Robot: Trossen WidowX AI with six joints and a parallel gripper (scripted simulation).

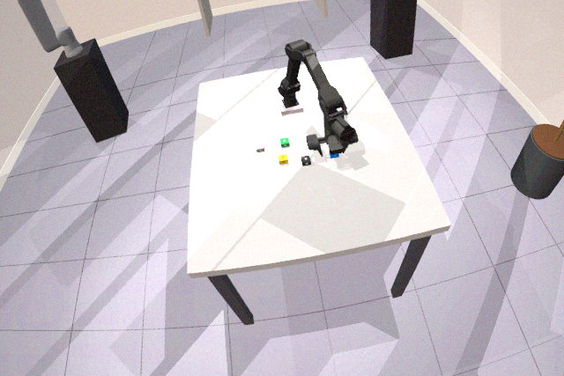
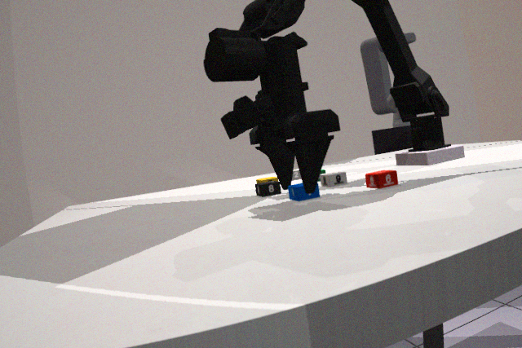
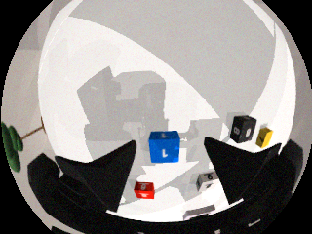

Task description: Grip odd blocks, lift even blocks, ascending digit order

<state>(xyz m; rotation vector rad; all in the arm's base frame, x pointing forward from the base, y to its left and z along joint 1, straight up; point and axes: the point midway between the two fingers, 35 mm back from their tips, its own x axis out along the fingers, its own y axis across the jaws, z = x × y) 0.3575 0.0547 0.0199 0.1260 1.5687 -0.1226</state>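
My gripper tip is 250 mm to the left of the grey block and 150 mm past it. Also, from my gripper tip: black block: 100 mm to the right, 10 mm behind; white-grey block: 100 mm behind, 50 mm to the right; blue block: 10 mm to the left.
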